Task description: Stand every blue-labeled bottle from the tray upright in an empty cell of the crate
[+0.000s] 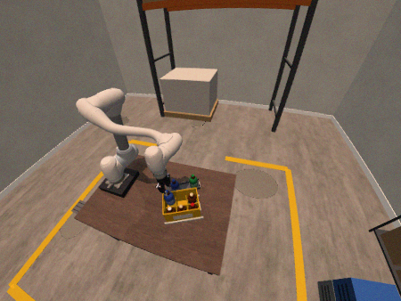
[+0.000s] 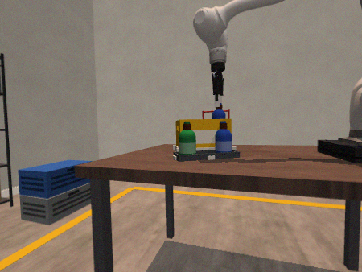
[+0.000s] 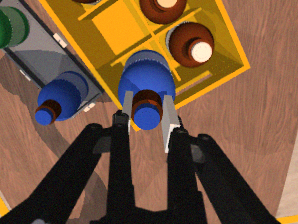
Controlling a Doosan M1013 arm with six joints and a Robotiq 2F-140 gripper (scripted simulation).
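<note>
My hand is 190 mm above the yellow crate, 90 mm short of it and 10 mm to the right of it. The rest, counted from my hand: green-labeled bottle (270 mm to the left, 190 mm below, 90 mm ahead); then tray (260 mm below, 210 mm to the left, 20 mm ahead).
</note>
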